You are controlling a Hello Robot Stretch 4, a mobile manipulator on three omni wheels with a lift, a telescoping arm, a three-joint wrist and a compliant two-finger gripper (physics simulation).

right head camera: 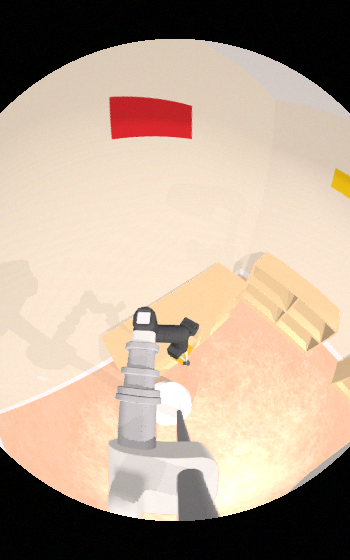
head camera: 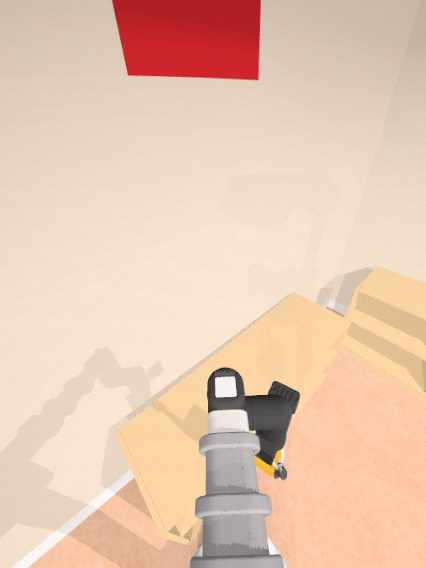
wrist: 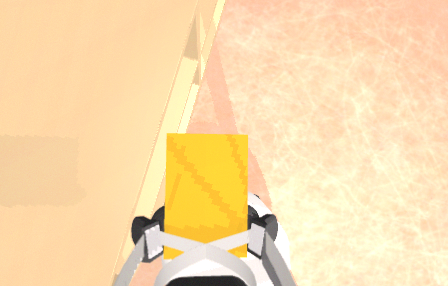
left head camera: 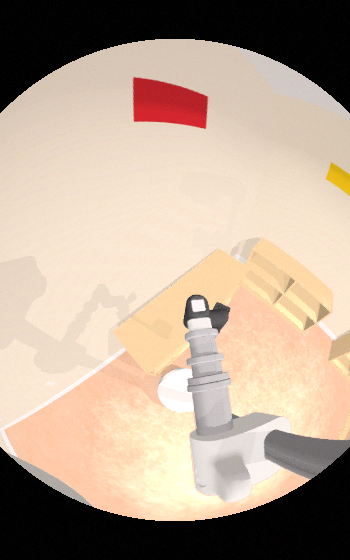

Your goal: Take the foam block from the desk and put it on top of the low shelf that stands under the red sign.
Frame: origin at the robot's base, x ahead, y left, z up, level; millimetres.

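Where they show: gripper, fingertip midpoint: [right head camera: 178,358] [head camera: 263,463] [wrist: 205,222]; robot's base, link origin: [right head camera: 167,401] [left head camera: 180,388].
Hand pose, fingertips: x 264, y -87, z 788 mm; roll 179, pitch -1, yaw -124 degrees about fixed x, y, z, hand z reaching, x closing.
Note:
Each offset is from my fingertips to the top centre of the thing. Level surfaces: height alone.
My gripper [head camera: 279,470] [right head camera: 185,361] [wrist: 205,222] is shut on the yellow foam block {dx +25, dy -18, dz +46 mm} [head camera: 265,465] [wrist: 206,185], with one finger on each side of it. The low wooden shelf {dz -206 mm} [head camera: 260,345] [left head camera: 165,305] [right head camera: 200,300] [wrist: 75,75] stands against the wall under the red sign {dx +586, dy +89, dz +1036 mm} [head camera: 192,40] [left head camera: 170,102] [right head camera: 150,119]. In the wrist view the block shows over the floor strip beside the shelf's front edge, and the shelf top lies to its left. In the left head view the arm and wrist hide the block. The desk does not show.
A second low shelf [head camera: 390,285] [left head camera: 295,270] [right head camera: 300,285] stands close to the right end of the first, near the corner. A yellow sign {dx +725, dy -1519, dz +1036 mm} [left head camera: 340,179] [right head camera: 342,183] hangs at the right. My round white base part [left head camera: 174,390] [right head camera: 176,402] is near the low shelf's near end.

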